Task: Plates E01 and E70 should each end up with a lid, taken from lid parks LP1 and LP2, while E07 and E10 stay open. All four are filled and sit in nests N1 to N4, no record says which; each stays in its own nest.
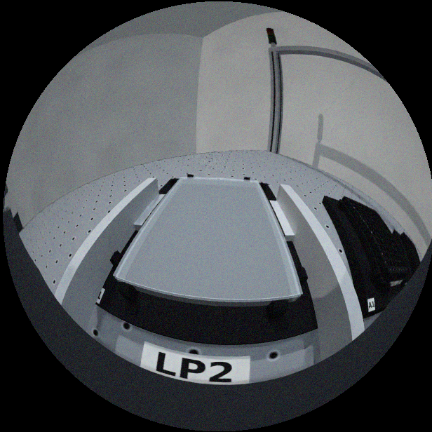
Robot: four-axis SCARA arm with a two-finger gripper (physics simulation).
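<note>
A clear, greyish lid [207, 260] lies flat on the black lid park LP2 [210, 320], whose white label shows at the front. My gripper [216, 189] is low around the lid, one finger along each long side. The pads meet the lid's left and right edges, so the gripper is shut on the lid. The fingers hide the sides of the park and part of its small corner label. To the right, outside the right finger, stands a dark nest with a plate [370, 240]; its small tag reads A1. No plate code is readable, and LP1 does not show.
A perforated grey table [70, 235] extends around the park and behind it. More dark shapes stand behind the nest at the right edge. A grey post [275, 100] with a signal lamp [271, 35] rises at the back, before pale walls.
</note>
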